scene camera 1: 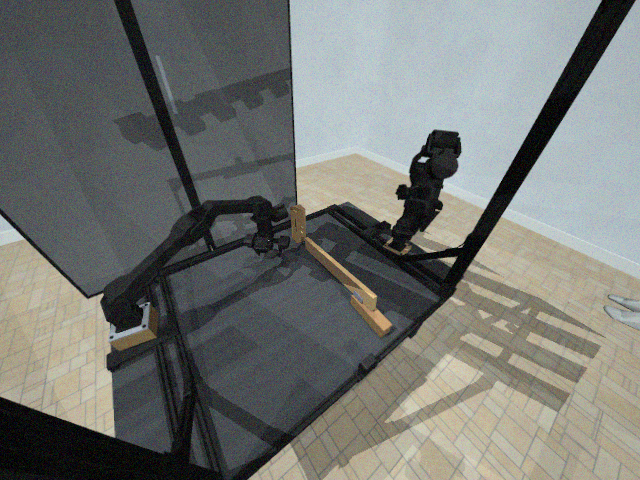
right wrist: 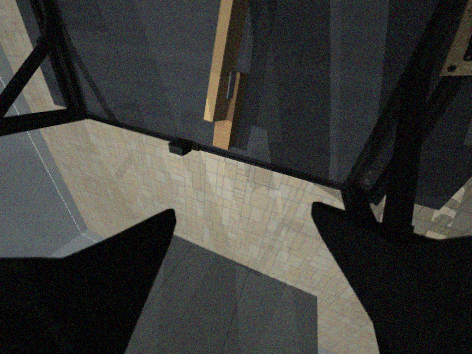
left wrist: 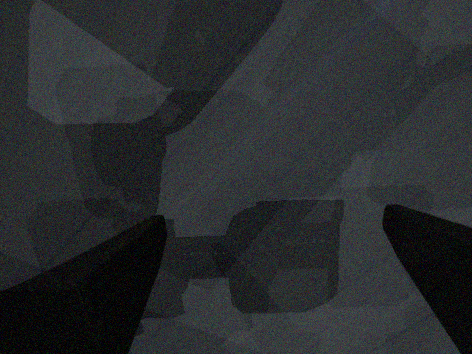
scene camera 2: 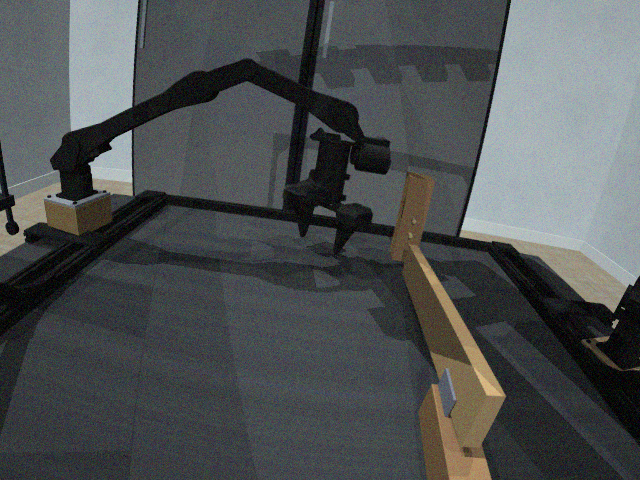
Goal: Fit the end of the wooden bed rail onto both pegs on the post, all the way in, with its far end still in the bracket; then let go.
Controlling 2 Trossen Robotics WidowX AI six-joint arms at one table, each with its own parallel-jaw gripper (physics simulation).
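Frame: origin at the left arm's base, x left, y up, z ahead, level; millimetres.
Seen in the pictures: left gripper, fingertip midpoint: (scene camera 1: 269, 256) (left wrist: 272, 220) (scene camera 2: 318, 244); right gripper, fingertip midpoint: (scene camera 1: 417, 233) (right wrist: 243, 211); left arm's base at its link origin: (scene camera 1: 129, 320) (scene camera 2: 77, 194); right arm's base at its link origin: (scene camera 1: 397, 245) (scene camera 2: 618, 355).
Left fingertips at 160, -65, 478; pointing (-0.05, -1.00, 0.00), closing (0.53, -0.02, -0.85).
Pixels of each thing's middle, then the offset from my left fingertips to it, as dx, dy, dz. "spot": a spot on its surface instead.
- upright wooden post at a spot on its surface: (scene camera 2: 417, 198) spot: +50, +120, +172
- wooden bed rail at the middle of its body: (scene camera 2: 433, 309) (scene camera 1: 334, 267) -215, +40, +205
- wooden block at the middle of its body: (scene camera 2: 458, 452) (right wrist: 226, 112) (scene camera 1: 370, 311) -426, +16, +229
- blue-grey plate at a spot on its surface: (scene camera 2: 446, 391) spot: -373, +43, +210
The upright wooden post (scene camera 1: 297, 224) (scene camera 2: 417, 198) stands at the back; two small pegs show on its face in scene camera 2. The wooden bed rail (scene camera 1: 336, 266) (scene camera 2: 447, 325) (right wrist: 220, 62) has its back end close to the post's foot, just below the visible pegs; whether it touches is unclear. Its near end stands in the bracket, a wooden block (scene camera 1: 370, 315) (scene camera 2: 439, 431) (right wrist: 222, 135) with a blue-grey plate (scene camera 2: 446, 391). My left gripper (scene camera 1: 274, 252) (scene camera 2: 320, 244) (left wrist: 272, 220) is open and empty, pointing down left of the post. My right gripper (right wrist: 243, 211) is open and empty, well away from the rail.
A dark table frame (scene camera 1: 305, 422) edges the dark table, with black uprights (scene camera 1: 537, 134) around it. A dark panel (scene camera 1: 248, 124) (scene camera 2: 222, 144) stands behind the post. The right arm (scene camera 1: 423, 191) stands folded at the right edge. Shadows cross the table.
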